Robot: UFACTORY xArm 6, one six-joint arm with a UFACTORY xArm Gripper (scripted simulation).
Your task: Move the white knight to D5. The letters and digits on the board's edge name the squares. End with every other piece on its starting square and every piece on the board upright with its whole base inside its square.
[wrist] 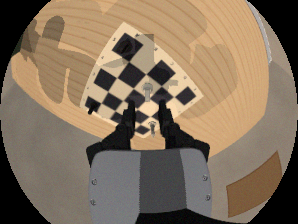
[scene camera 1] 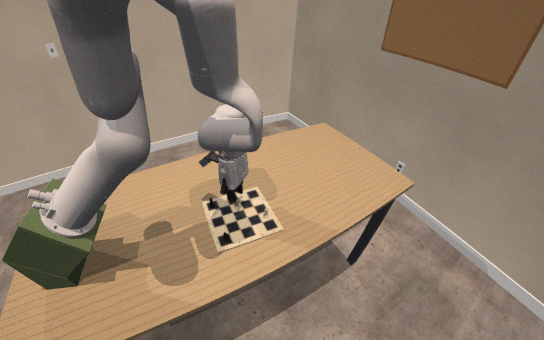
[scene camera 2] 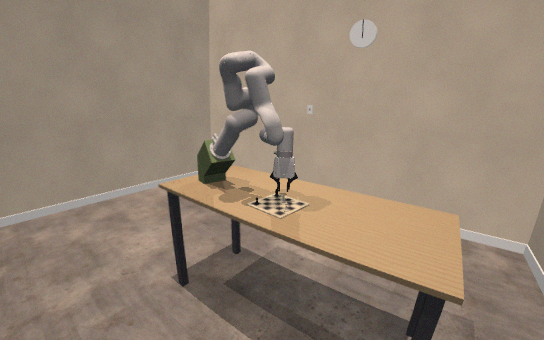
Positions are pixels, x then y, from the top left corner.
Labels:
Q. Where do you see a chessboard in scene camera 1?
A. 247, 224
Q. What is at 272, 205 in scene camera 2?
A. A chessboard.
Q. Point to a chessboard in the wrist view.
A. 115, 79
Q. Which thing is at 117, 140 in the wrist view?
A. My gripper.

